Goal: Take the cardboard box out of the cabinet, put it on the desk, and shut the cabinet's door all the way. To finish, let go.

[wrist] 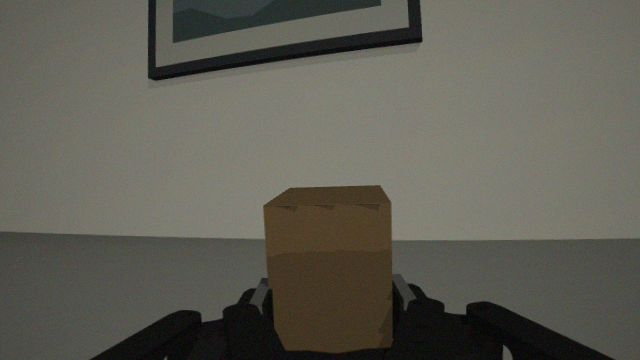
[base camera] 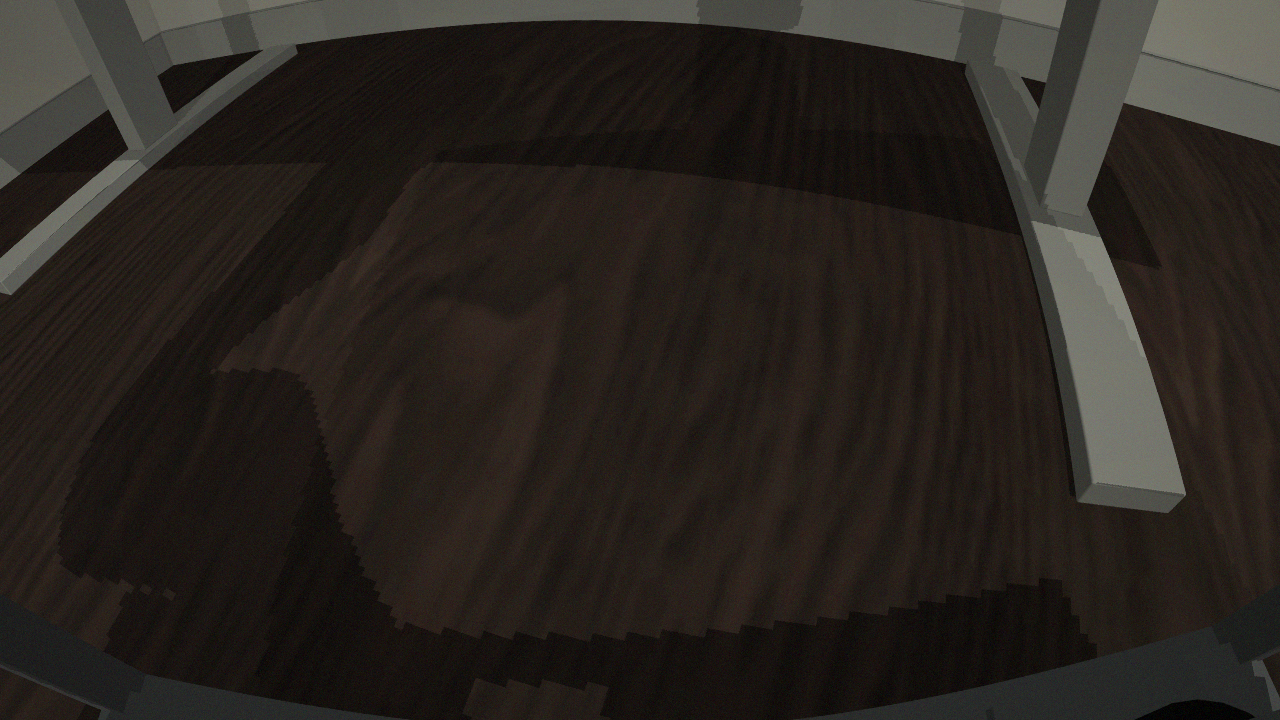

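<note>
The brown cardboard box is upright at the lower middle of the wrist view. My gripper is shut on the box, one fingertip against each side. Behind and below the box stretches a grey surface that looks like the desk top; whether the box touches it cannot be told. In the base camera view the desk's pale legs and feet stand at the left and right. The cabinet and its door do not show in either view.
A pale wall rises behind the grey surface, with a dark-framed picture on it. In the base camera view, dark wooden floor lies between the desk's feet, and the base's grey rim runs along the bottom.
</note>
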